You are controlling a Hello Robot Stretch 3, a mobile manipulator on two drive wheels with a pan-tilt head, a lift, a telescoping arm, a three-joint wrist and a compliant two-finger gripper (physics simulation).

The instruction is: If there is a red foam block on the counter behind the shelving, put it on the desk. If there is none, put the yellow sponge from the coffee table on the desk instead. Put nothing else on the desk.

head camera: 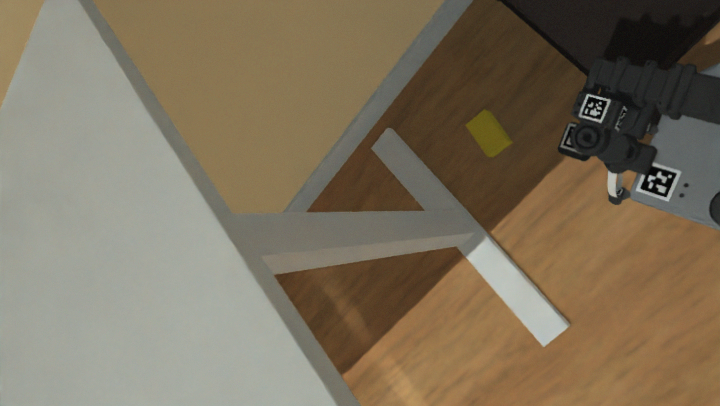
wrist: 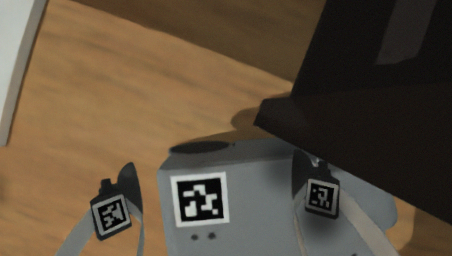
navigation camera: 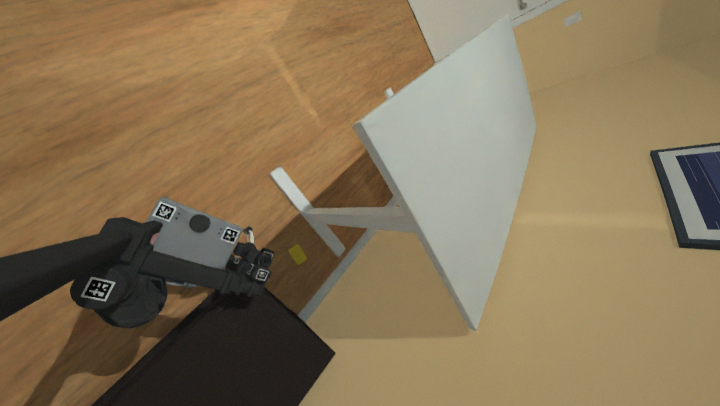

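Pixels of known places: robot's base at its link origin: (navigation camera: 199,222).
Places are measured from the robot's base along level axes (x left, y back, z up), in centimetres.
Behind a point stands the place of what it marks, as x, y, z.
Note:
The yellow sponge (head camera: 488,133) @(-52.9, -1.1, 4.5) (navigation camera: 297,254) @(-52.5, -1.2, 4.6) lies on the wooden floor in shadow, between the white desk's near foot and a dark piece of furniture. The white desk (head camera: 115,226) @(-55.6, -24.0, 95.0) (navigation camera: 453,136) @(-41.6, -48.1, 95.0) has a bare-looking top in the parts that show. My gripper (wrist: 216,174) @(-17.7, 2.2, 21.7) is open, with its two fingers wide apart and no object between them. It hangs over the edge of my grey base, apart from the sponge. In the head view one finger shows; the other is hidden by the wrist. No red foam block, counter or shelving can be made out.
The dark furniture (head camera: 559,27) @(-31.8, 17.4, 45.0) (navigation camera: 216,358) @(-20.4, 37.1, 45.0) (wrist: 380,135) stands close beside my arm and base (head camera: 678,136) @(-12.9, 9.1, 16.0) (navigation camera: 186,247) @(0.4, 10.6, 16.0) (wrist: 260,215). The desk's white foot (head camera: 519,292) (navigation camera: 289,186) juts across the floor. A tan wall rises behind the desk, with a framed picture (navigation camera: 705,191) @(-112.0, -62.6, 153.5).

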